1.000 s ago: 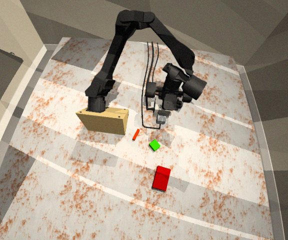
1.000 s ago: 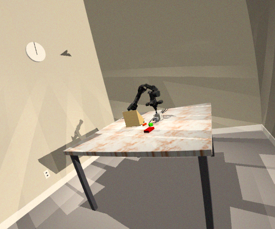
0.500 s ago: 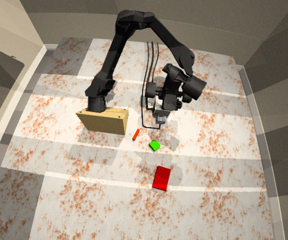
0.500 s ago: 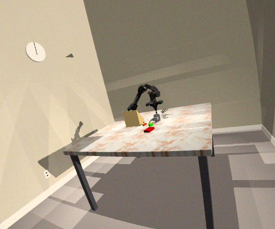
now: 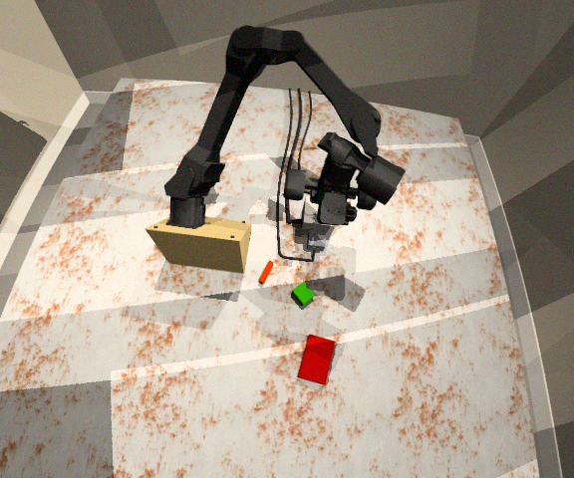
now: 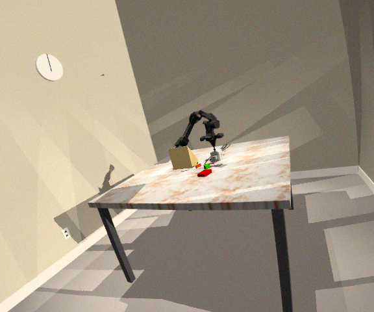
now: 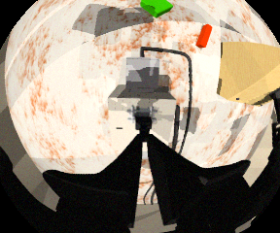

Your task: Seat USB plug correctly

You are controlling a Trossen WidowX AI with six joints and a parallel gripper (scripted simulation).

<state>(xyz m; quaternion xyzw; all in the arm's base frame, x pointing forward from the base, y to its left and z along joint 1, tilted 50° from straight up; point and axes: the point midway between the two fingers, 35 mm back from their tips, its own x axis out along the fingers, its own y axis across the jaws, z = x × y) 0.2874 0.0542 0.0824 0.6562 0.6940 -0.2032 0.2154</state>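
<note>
Right now my gripper tip is 2 cm above the dark usb plug. The rest, counted from my gripper tip: flat red block 3 cm ahead, 32 cm to the right, 10 cm below; then orange stick 11 cm behind, 14 cm to the right, 10 cm below; then green cube 1 cm behind, 18 cm to the right, 10 cm below.
</note>
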